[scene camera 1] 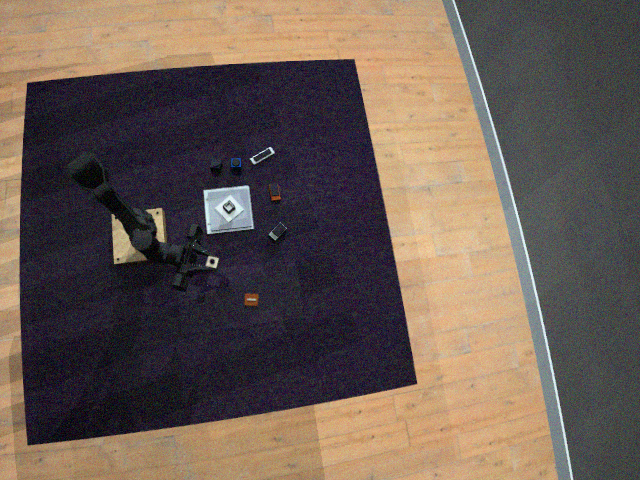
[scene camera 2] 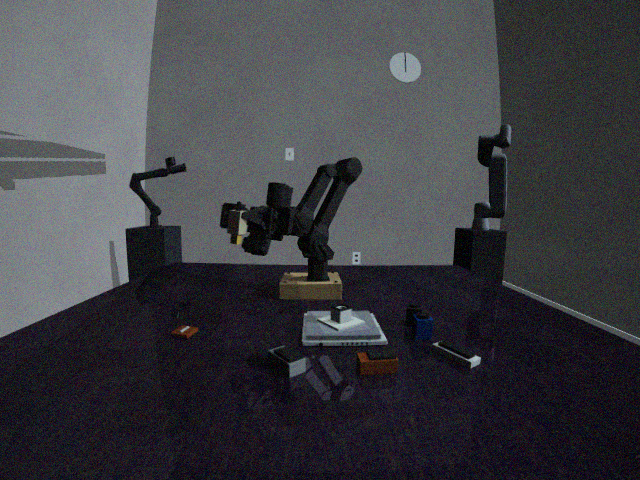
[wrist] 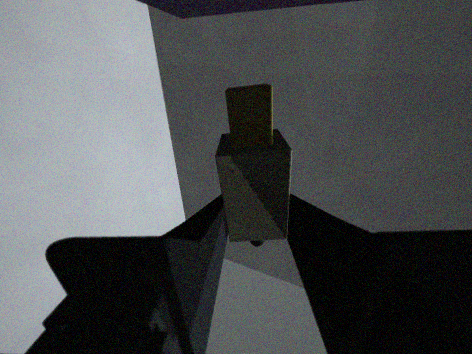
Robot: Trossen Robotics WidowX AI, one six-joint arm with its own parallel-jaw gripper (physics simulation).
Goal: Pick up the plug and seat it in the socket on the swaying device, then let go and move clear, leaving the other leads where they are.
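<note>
My gripper [scene camera 1: 208, 260] [scene camera 2: 240, 225] [wrist: 254, 198] is shut on the plug [scene camera 1: 214, 265] [scene camera 2: 237, 223] [wrist: 256, 192], a cream block with a yellow tip. It holds the plug high above the mat, to the side of the device. The yellow tip points downward in the second scene view and toward the mat in the wrist view. The device [scene camera 1: 245, 195] [scene camera 2: 321, 333] is a grey-white slab on the mat. The socket [scene camera 1: 232, 209] [scene camera 2: 345, 315], a small hollow block, stands on a white diamond plate on top of it. The socket does not show in the wrist view.
An orange block with a white strip [scene camera 1: 251, 302] [scene camera 2: 192, 332], a grey block [scene camera 1: 278, 231] [scene camera 2: 296, 367], an orange-and-black block [scene camera 1: 275, 197] [scene camera 2: 377, 366], a white bar [scene camera 1: 269, 151] [scene camera 2: 474, 361], a blue block [scene camera 1: 236, 168] [scene camera 2: 423, 329] and a black block [scene camera 1: 216, 166] lie around the device.
</note>
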